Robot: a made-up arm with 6 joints.
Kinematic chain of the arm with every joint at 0, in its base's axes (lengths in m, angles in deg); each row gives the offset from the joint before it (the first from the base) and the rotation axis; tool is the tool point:
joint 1: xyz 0 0 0.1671 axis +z
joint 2: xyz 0 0.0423 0 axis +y
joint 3: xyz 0 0 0.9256 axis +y
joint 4: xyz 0 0 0.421 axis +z
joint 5: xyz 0 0 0 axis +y
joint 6: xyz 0 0 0.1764 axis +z
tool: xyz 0 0 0
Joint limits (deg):
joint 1: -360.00..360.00
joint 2: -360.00..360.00
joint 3: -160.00..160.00
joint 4: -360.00..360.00
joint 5: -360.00..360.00
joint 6: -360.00..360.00
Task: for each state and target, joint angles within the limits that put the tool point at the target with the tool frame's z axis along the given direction. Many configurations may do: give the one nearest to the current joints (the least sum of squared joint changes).
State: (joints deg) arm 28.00 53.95 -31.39 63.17 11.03 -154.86
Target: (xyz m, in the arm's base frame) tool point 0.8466 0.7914 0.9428 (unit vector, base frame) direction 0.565 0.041 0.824
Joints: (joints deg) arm 44.15 73.94 -46.71 91.38 -21.36 -154.86
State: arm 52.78 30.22 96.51 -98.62 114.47 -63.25
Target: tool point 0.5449 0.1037 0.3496 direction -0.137 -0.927 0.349
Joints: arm 21.30 55.97 143.43 -55.77 100.08 -63.25
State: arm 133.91 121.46 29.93 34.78 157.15 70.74
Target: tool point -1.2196 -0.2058 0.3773 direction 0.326 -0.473 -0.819
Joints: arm 183.59 80.52 -19.22 40.51 130.73 70.74
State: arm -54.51 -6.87 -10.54 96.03 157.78 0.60
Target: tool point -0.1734 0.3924 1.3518 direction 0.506 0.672 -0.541
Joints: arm -39.80 -11.25 -16.59 108.99 117.32 0.60
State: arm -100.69 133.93 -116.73 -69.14 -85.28 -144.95
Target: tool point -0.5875 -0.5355 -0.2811 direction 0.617 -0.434 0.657
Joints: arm -149.52 148.84 -91.63 -43.62 -84.62 -144.95
